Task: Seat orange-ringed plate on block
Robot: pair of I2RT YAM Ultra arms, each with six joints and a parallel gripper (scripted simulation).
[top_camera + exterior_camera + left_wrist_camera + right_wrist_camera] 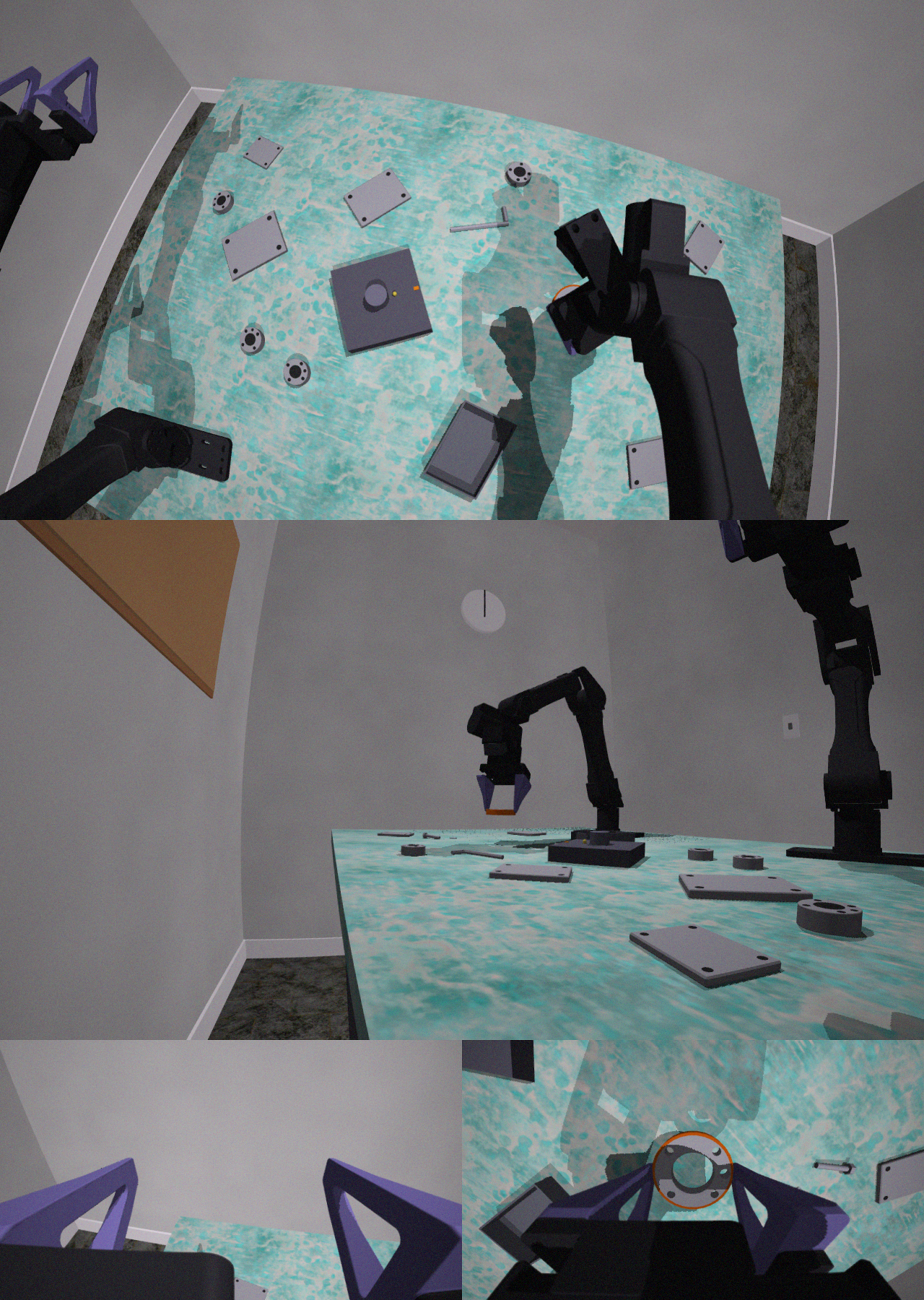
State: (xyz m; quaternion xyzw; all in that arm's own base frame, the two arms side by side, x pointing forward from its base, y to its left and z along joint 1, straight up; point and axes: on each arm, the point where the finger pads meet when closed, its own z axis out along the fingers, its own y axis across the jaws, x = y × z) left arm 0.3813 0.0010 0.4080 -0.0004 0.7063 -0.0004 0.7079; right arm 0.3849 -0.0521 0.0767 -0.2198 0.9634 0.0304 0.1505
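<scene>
The dark block is 240 mm to the left of my right hand, 50 mm below it and 30 mm behind it. The rest, counted from my right hand: l-shaped key (140 mm to the left, 130 mm ahead, 70 mm below); plate (10 mm below); dark tray (220 mm behind, 80 mm to the left, 70 mm below).
</scene>
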